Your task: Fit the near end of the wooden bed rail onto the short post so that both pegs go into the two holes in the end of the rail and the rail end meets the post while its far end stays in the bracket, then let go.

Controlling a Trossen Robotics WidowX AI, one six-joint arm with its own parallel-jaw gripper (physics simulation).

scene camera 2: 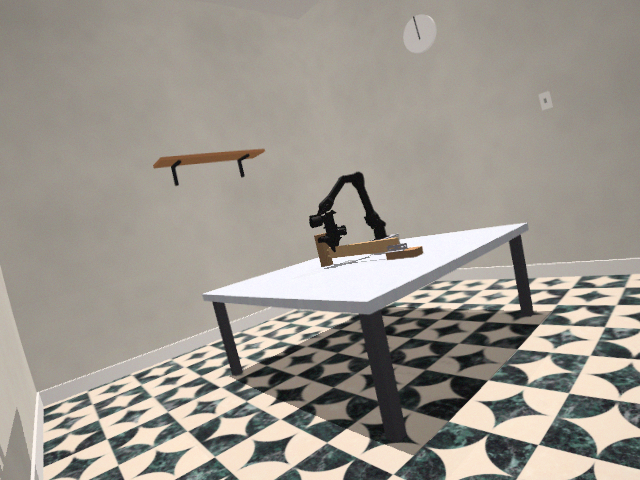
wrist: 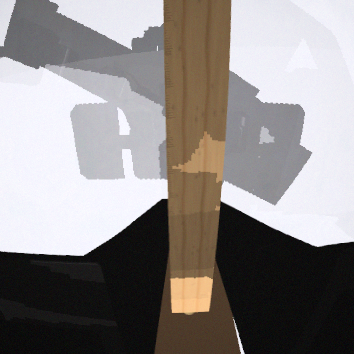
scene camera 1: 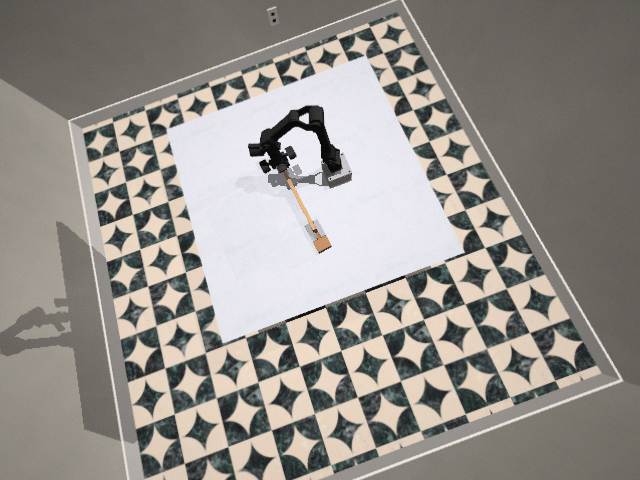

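Seen in the pictures: gripper, fingertip midpoint: [scene camera 2: 336,251] [wrist: 187,206]; arm's base, link origin: [scene camera 2: 381,238] [scene camera 1: 334,165].
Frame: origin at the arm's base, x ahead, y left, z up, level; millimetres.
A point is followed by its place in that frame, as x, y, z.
The wooden bed rail [scene camera 1: 301,202] @[230, 136, 17] [scene camera 2: 366,247] @[245, 112, -9] [wrist: 197,88] @[260, -49, 18] lies along the white table [scene camera 1: 390,214] @[-193, 330, -80] [scene camera 2: 366,286] @[690, 517, -80]. Its far end sits in the bracket on a wooden base [scene camera 1: 322,243] @[199, 360, -45] [scene camera 2: 406,252] @[241, 353, -54]. My gripper [scene camera 1: 282,167] @[266, -102, -9] [scene camera 2: 331,243] @[266, -102, -9] [wrist: 187,206] @[266, -102, -9] is shut on the rail close to its near end. In the side view the near end lies against the short post [scene camera 2: 323,254] @[302, -170, -12]. In the wrist view the rail's end face sits right at the darker post [wrist: 193,333] @[277, -163, 19]. The pegs and holes are hidden, and from above the post is hidden under the gripper.
The arm's base [scene camera 1: 337,172] @[1, 41, 1] stands on the table, right of the rail. A wall shelf [scene camera 2: 209,157] and a clock [scene camera 2: 419,33] hang far behind. Patterned floor tiles surround the table.
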